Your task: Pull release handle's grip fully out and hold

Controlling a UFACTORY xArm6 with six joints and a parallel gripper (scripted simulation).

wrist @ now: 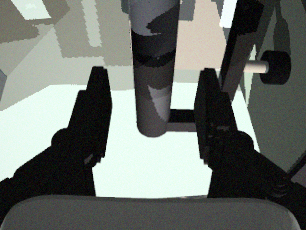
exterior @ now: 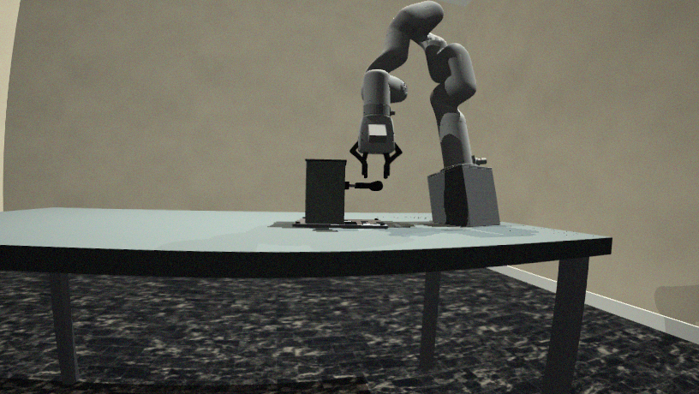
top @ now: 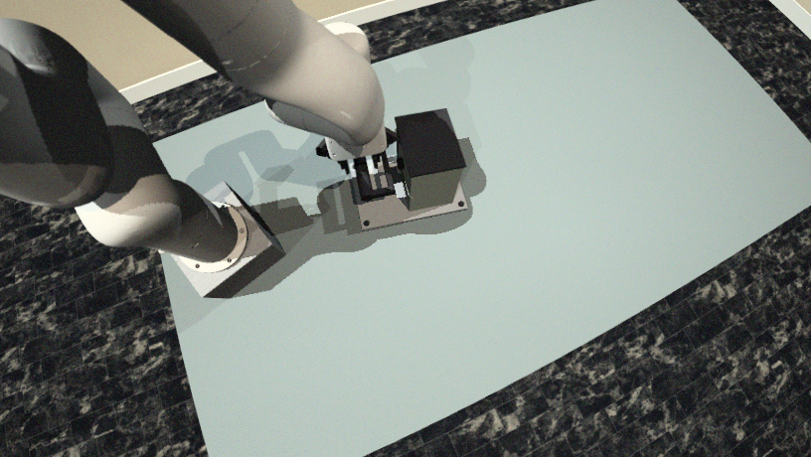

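My hand is 90 mm short of the base plate and 140 mm above it.
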